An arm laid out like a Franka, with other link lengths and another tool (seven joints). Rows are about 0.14 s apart.
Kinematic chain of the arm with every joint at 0, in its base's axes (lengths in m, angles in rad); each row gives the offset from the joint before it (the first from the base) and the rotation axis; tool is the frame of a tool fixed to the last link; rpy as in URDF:
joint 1: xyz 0 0 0.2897 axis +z
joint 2: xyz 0 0 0 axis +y
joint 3: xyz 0 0 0.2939 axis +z
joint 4: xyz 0.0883 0 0 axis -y
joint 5: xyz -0.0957 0 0.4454 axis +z
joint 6: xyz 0 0 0 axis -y
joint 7: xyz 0.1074 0 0 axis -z
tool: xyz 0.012 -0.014 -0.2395 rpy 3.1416 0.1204 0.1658
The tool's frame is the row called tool.
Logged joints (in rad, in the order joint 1, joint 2, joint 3, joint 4, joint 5, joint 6, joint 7), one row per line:
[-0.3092 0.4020 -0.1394 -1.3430 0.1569 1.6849 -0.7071]
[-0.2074 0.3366 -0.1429 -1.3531 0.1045 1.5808 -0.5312]
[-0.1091 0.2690 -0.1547 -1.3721 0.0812 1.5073 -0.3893]
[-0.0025 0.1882 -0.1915 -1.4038 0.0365 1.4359 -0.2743]
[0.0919 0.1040 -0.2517 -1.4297 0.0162 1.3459 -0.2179]
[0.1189 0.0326 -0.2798 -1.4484 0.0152 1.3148 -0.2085]
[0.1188 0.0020 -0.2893 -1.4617 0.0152 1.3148 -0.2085]
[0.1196 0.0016 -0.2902 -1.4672 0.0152 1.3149 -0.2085]
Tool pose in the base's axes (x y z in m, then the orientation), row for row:
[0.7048 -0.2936 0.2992 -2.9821 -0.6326 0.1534]
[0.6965 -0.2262 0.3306 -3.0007 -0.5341 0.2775]
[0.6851 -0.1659 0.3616 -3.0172 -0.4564 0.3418]
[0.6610 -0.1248 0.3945 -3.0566 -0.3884 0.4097]
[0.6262 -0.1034 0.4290 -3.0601 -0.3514 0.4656]
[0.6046 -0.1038 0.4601 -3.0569 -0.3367 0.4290]
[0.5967 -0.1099 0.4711 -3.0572 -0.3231 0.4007]
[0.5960 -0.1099 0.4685 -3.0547 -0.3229 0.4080]
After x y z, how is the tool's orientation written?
As a rotation vector, in radians.
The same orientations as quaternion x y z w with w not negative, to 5 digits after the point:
[-0.97602 -0.20705 0.05021 0.04462]
[-0.97966 -0.17437 0.09060 0.04055]
[-0.98199 -0.14854 0.11124 0.03549]
[-0.98323 -0.12494 0.13179 0.01665]
[-0.98223 -0.11279 0.14945 0.01320]
[-0.98429 -0.10841 0.13813 0.01821]
[-0.98591 -0.10420 0.12922 0.02068]
[-0.98557 -0.10418 0.13164 0.02145]

